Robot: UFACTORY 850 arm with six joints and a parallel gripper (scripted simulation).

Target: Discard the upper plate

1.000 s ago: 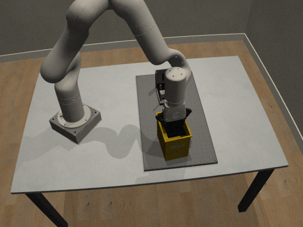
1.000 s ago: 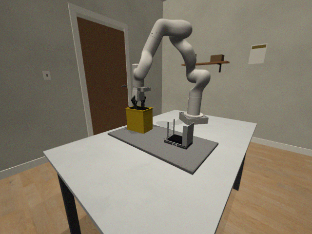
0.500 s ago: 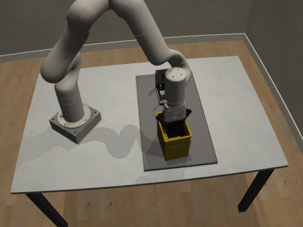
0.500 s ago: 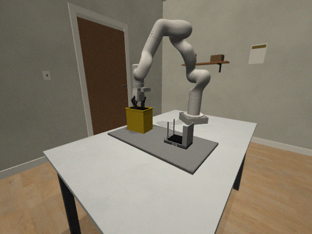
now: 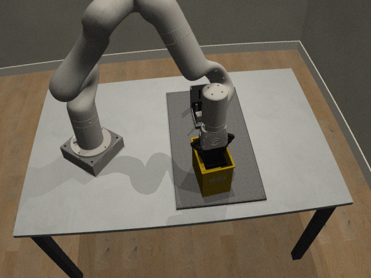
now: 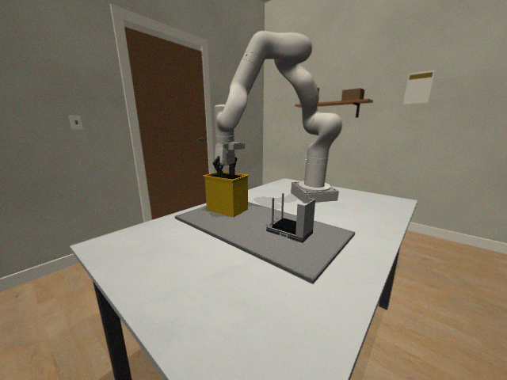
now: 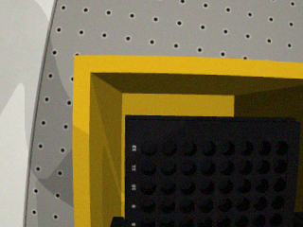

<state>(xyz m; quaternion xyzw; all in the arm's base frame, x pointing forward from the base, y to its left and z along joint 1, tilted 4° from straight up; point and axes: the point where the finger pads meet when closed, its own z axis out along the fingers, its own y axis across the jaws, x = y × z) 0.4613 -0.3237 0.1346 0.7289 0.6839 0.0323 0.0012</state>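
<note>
The black 96-well plate lies 10 mm below my hand. Also, from my hand: yellow plastics bin W1: 90 mm below.
</note>
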